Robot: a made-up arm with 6 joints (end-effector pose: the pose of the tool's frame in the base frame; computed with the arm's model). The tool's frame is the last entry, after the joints.
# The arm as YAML. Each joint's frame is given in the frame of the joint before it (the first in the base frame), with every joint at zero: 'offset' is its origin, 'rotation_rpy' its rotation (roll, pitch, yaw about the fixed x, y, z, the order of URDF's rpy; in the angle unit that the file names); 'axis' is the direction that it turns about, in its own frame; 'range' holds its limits. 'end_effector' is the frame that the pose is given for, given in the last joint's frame.
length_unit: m
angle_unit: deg
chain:
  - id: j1
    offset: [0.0, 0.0, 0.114]
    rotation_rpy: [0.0, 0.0, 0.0]
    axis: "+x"
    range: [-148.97, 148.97]
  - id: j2
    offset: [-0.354, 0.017, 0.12]
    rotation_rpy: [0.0, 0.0, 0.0]
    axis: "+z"
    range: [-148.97, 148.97]
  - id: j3
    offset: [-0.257, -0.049, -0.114]
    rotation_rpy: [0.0, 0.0, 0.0]
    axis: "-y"
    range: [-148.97, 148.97]
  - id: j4
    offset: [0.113, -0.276, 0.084]
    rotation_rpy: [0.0, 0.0, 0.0]
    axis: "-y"
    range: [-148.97, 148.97]
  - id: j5
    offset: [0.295, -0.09, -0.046]
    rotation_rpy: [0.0, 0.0, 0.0]
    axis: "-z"
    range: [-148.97, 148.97]
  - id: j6
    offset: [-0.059, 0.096, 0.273]
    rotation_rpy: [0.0, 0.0, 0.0]
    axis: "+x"
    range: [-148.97, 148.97]
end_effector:
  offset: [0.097, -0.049, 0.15]
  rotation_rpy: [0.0, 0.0, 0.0]
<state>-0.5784 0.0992 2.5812 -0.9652 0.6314 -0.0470</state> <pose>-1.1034 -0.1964 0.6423 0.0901 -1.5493 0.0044</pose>
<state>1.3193 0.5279 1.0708 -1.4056 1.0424 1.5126</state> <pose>-0.0835 -0.3211 -0.1924 2.4984 0.2517 -0.7059</pose>
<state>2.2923 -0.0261 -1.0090 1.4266 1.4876 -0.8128</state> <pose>-0.2110 -0.0790 -0.5222 1.4498 1.6671 -0.4153</pose>
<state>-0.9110 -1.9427 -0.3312 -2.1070 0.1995 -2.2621</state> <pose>-0.4156 -0.0330 -0.3759 -0.3905 1.4625 0.3141</pose>
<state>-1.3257 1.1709 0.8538 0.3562 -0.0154 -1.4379</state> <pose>-0.3498 0.4388 0.6627 -1.5235 -1.2494 1.0771</pose>
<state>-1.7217 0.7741 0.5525 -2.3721 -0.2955 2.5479</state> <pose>-0.2569 -0.1284 0.5203 0.0959 -0.3432 -1.9228</pose>
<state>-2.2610 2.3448 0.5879 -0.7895 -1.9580 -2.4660</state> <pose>0.0584 0.0358 -0.2548 1.0157 0.0336 2.1438</pose>
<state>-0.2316 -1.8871 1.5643 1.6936 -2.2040 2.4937</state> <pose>-0.5682 0.6681 -0.0284 -0.9294 0.1845 -0.9693</pose>
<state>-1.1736 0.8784 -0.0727 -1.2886 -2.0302 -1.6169</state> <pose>0.1111 0.0025 0.3225 -0.0752 0.8928 2.2476</pose>
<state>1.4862 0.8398 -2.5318 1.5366 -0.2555 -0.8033</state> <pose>-0.0657 0.1679 0.0772 0.2656 -0.4971 1.3214</pose>
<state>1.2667 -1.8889 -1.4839 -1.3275 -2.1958 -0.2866</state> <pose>-0.6988 0.6140 0.3083 -2.2951 0.9086 0.7980</pose>
